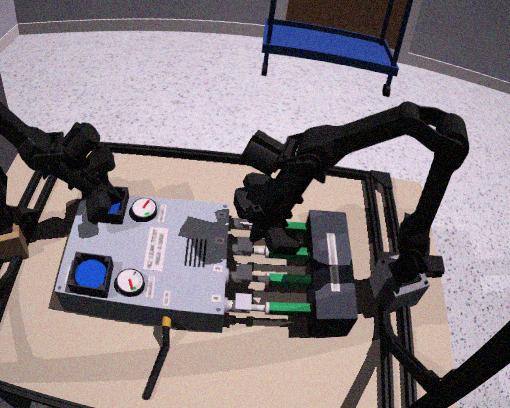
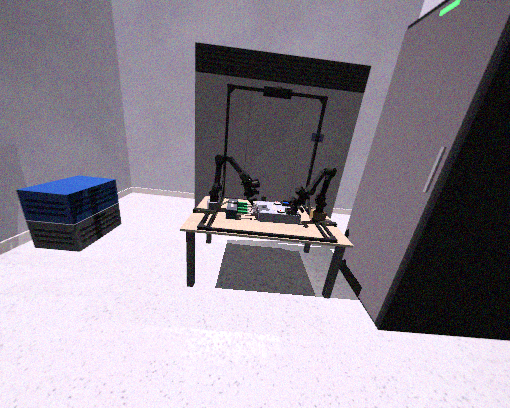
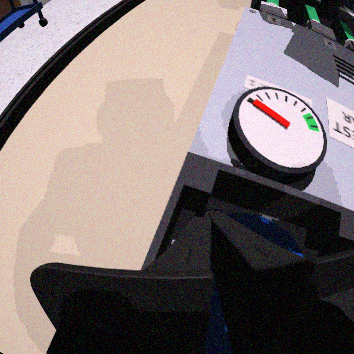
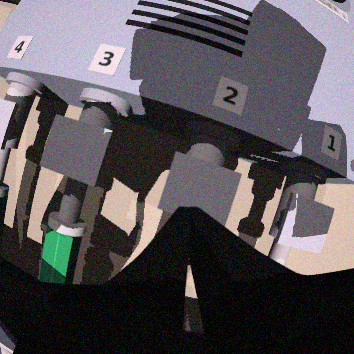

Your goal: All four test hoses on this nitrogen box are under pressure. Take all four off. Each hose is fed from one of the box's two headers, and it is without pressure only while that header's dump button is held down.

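Frame: origin at the left arm's base, x ahead, y left, z up, level; millimetres.
Seen in the pictures: left gripper, fingertip midpoint: (image 1: pixel 121 200) (image 2: pixel 288 213) (image 3: pixel 206 218); right gripper, fingertip midpoint: (image 1: pixel 251 240) (image 2: pixel 252 205) (image 3: pixel 328 16) (image 4: pixel 186 216); left arm's base at its link origin: (image 1: pixel 1 224) (image 2: pixel 318 211); right arm's base at its link origin: (image 1: pixel 404 272) (image 2: pixel 213 200).
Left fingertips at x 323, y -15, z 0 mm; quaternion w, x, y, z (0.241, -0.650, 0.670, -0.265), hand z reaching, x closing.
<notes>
Offsets run from my left fingertips to a thing's top centre. "spot": to the spot under its first point.
The grey nitrogen box (image 1: pixel 172 259) (image 2: pixel 278 212) (image 3: pixel 267 56) (image 4: pixel 70 24) lies on the table. My left gripper (image 1: pixel 108 206) (image 2: pixel 294 208) (image 3: pixel 206 218) is shut, its tips down inside the guard of the far blue dump button {dz -2, dx -33, dy -13 mm} (image 1: pixel 114 209) (image 3: pixel 272 230). The gauge {spot: dz +10, dx +43, dy -52 mm} (image 1: pixel 143 209) (image 3: pixel 277 131) beside that button has its red needle away from the green mark. The near dump button {dz +12, dx -107, dy -189 mm} (image 1: pixel 90 274) is untouched. Four green-sleeved hoses {spot: dz -20, dx +255, dy -355 mm} (image 1: pixel 290 308) (image 4: pixel 56 253) run into ports 1 to 4. My right gripper (image 1: pixel 269 240) (image 2: pixel 251 197) (image 4: pixel 186 216) is shut and empty, its tip at the coupler of hose 2 {spot: dz -7, dx +220, dy -193 mm} (image 1: pixel 243 246) (image 4: pixel 200 186).
A dark manifold block {spot: dz -4, dx +380, dy -285 mm} (image 1: pixel 332 259) holds the hoses' far ends. A black stub with a yellow fitting {spot: dz -35, dx +19, dy -306 mm} (image 1: pixel 166 322) sticks out of the box's near side. A black frame (image 1: pixel 375 190) rims the table. A blue cart (image 1: pixel 330 44) stands behind.
</notes>
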